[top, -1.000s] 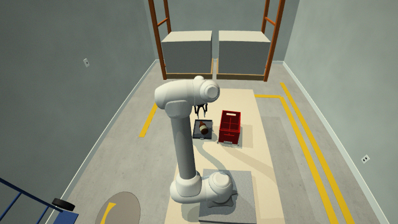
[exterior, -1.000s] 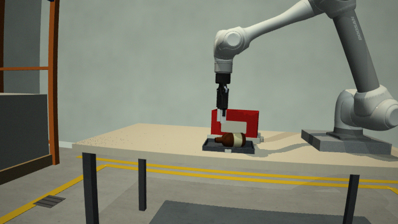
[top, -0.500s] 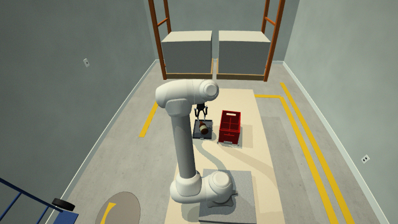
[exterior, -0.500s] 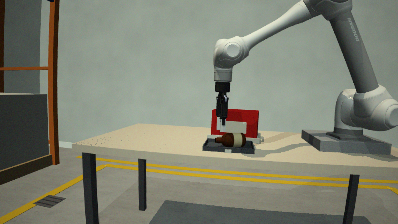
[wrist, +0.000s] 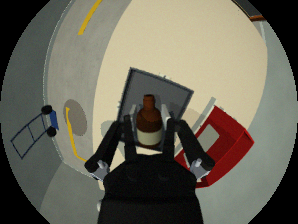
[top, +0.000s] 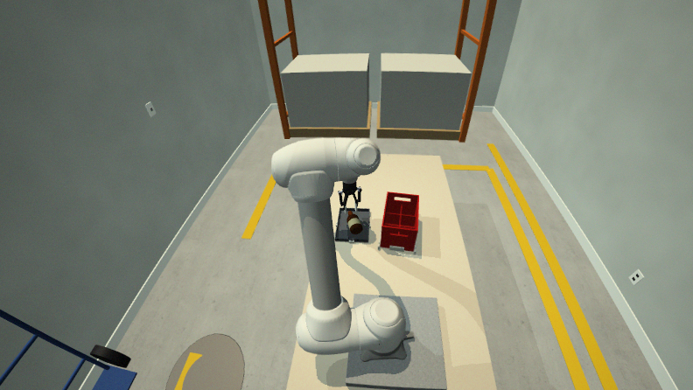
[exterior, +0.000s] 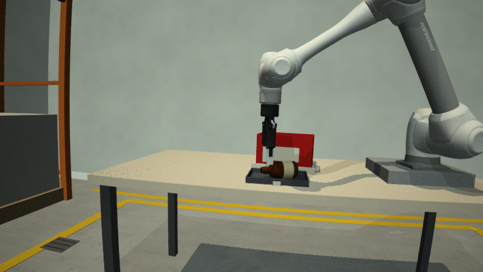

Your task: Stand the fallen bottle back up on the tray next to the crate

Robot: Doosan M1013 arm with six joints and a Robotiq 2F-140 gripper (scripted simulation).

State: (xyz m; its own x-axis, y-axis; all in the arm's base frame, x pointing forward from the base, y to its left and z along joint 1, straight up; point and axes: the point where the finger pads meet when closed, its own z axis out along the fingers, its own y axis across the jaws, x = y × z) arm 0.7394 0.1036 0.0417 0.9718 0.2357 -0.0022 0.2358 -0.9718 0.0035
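The bottle is 6 cm below my hand, 5 cm behind it and 1 cm to the right of it. Round my hand: tray 9 cm below, 5 cm behind, 1 cm to the right; then red crate 28 cm to the right, 11 cm behind, 2 cm below.
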